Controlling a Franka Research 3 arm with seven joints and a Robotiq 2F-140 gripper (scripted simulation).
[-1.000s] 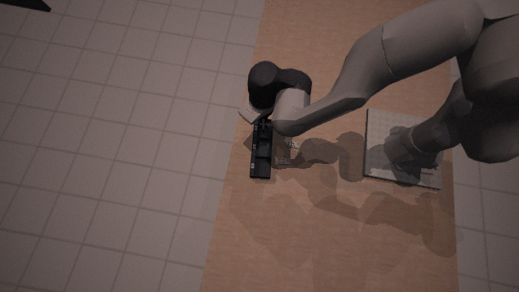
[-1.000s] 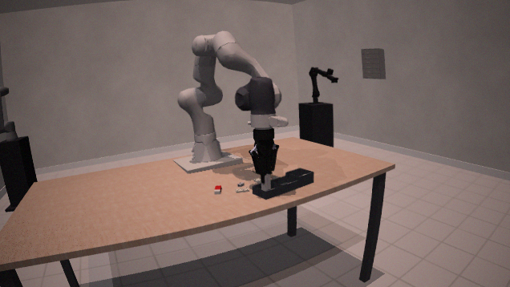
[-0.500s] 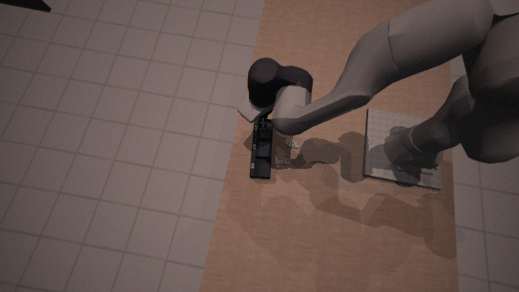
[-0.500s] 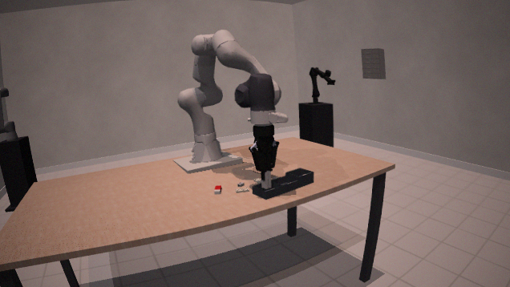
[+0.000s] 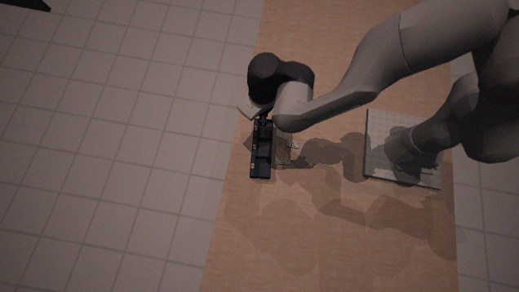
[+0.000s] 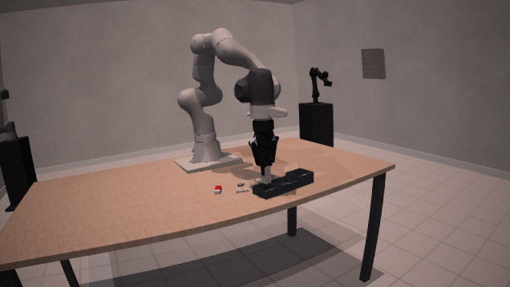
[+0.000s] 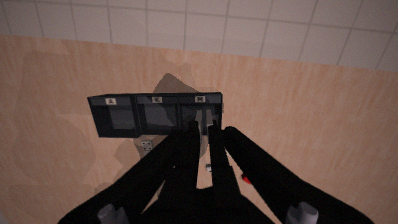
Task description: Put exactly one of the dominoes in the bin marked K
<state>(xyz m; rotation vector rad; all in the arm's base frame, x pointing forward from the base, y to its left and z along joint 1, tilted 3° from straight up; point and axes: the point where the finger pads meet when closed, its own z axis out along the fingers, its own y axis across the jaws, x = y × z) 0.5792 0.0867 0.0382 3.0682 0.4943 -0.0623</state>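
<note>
My hand is 3 cm past the bin, 9 cm to the right of it and 6 cm above it. Also, from my hand: red-and-white block: 12 cm behind, 16 cm to the right, 8 cm below; then white domino: 13 cm behind, 11 cm to the left, 8 cm below; then grey piece: 14 cm behind, 6 cm to the right, 7 cm below.
</note>
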